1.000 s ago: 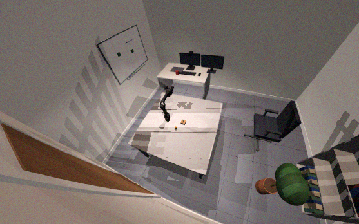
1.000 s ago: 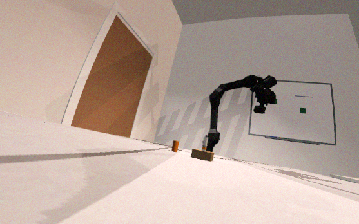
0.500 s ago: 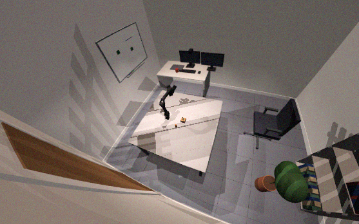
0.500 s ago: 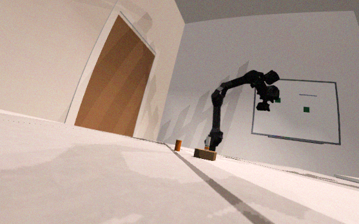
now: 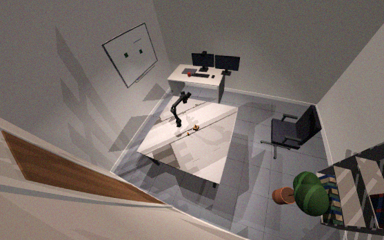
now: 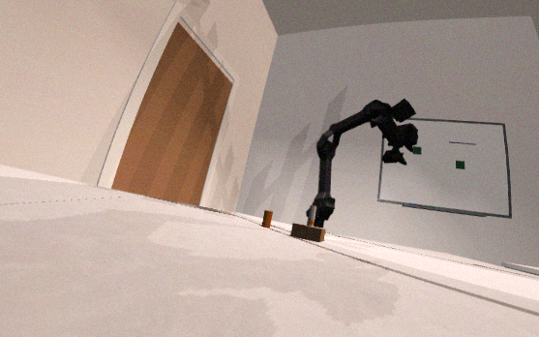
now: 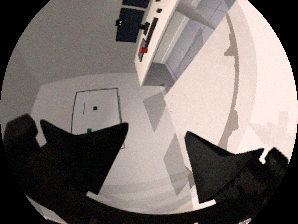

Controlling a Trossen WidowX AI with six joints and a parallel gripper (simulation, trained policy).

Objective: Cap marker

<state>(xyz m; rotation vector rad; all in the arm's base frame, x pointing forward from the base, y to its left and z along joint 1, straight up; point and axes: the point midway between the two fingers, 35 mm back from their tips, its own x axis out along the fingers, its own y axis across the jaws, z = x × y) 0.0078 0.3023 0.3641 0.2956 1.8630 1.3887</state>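
Now: the orange cap 440 mm to the right of my gripper tip, 320 mm below it and 230 mm ahead of it. The rest, counted from my gripper tip: brown holder block: 330 mm below, 300 mm ahead, 290 mm to the right.
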